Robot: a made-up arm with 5 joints. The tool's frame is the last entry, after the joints.
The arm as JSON. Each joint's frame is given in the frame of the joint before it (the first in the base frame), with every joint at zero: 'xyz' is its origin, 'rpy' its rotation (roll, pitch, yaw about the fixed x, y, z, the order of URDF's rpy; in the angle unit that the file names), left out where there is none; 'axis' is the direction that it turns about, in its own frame. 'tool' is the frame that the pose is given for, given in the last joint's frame.
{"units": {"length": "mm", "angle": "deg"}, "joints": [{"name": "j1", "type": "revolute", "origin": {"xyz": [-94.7, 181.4, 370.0]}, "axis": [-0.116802, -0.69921, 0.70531]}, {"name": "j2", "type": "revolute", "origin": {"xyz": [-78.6, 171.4, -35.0]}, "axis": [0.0, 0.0, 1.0]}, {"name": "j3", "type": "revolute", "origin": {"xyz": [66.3, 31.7, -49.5]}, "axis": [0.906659, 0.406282, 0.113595]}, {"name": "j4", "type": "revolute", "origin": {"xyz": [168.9, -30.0, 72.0]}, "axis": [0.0, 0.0, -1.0]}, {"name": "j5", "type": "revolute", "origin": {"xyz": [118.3, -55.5, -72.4]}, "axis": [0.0, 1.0, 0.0]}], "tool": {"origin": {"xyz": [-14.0, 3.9, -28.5], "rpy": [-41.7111, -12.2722, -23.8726]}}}
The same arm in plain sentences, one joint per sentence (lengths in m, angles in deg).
The arm has five revolute joints in a row. What follows holds with every joint at zero, and every direction is one of the base frame's.
The first joint is mounted 0.0947 m along -x and 0.1814 m along +y and 0.37 m along +z from the base frame's origin and turns about the direction (-0.116802, -0.69921, 0.70531).
The second joint is mounted 0.0786 m along -x and 0.1714 m along +y and 0.035 m along -z from the first joint and turns about +z.
The third joint is mounted 0.0663 m along +x and 0.0317 m along +y and 0.0495 m along -z from the second joint and turns about the direction (0.906659, 0.406282, 0.113595).
The fourth joint is mounted 0.1689 m along +x and 0.03 m along -y and 0.072 m along +z from the third joint and turns about -z.
The fifth joint is mounted 0.1183 m along +x and 0.0555 m along -y and 0.0724 m along -z from the fourth joint and turns about +y.
The tool frame, which is the frame that the pose is given for, is mounted 0.014 m along -x and 0.0039 m along +y and 0.0285 m along -z from the fifth joint; its axes are the base frame's turned by roll -41.71, pitch -12.27 and yaw -23.87 deg (as in URDF: about the fixed x, then y, then z).

